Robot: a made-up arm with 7 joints. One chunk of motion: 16 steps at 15 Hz.
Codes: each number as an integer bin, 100 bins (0 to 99) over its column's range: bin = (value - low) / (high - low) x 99, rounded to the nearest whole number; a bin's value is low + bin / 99 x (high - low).
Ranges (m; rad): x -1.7..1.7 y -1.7..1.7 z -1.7..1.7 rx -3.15..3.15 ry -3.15..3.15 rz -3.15..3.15
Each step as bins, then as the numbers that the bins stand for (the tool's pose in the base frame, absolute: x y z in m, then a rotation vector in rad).
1 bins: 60 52 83 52 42 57
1 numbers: 0.3606 0.0859 1.1505 0.1591 -0.4773 0.4773
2 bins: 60 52 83 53 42 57
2 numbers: 0.3606 0.0859 1.1505 0.2227 -0.4773 0.4773
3 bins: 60 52 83 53 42 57
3 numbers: 0.3606 0.0859 1.1505 0.2227 -0.4773 0.4773
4 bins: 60 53 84 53 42 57
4 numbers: 0.3606 0.1202 1.1848 0.2227 -0.4773 0.4773
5 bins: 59 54 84 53 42 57
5 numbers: 0.3263 0.1545 1.1848 0.2227 -0.4773 0.4773
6 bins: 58 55 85 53 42 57
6 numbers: 0.2919 0.1889 1.2192 0.2227 -0.4773 0.4773
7 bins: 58 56 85 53 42 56
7 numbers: 0.2919 0.2232 1.2192 0.2227 -0.4773 0.4136
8 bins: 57 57 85 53 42 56
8 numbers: 0.2576 0.2576 1.2192 0.2227 -0.4773 0.4136
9 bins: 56 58 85 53 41 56
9 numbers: 0.2232 0.2919 1.2192 0.2227 -0.5409 0.4136
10 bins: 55 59 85 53 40 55
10 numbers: 0.1889 0.3263 1.2192 0.2227 -0.6045 0.3500
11 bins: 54 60 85 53 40 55
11 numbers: 0.1545 0.3606 1.2192 0.2227 -0.6045 0.3500
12 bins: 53 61 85 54 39 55
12 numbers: 0.1202 0.3949 1.2192 0.2864 -0.6682 0.3500
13 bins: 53 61 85 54 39 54
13 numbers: 0.1202 0.3949 1.2192 0.2864 -0.6682 0.2864
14 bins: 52 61 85 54 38 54
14 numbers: 0.0859 0.3949 1.2192 0.2864 -0.7318 0.2864
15 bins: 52 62 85 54 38 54
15 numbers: 0.0859 0.4293 1.2192 0.2864 -0.7318 0.2864
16 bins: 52 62 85 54 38 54
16 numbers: 0.0859 0.4293 1.2192 0.2864 -0.7318 0.2864
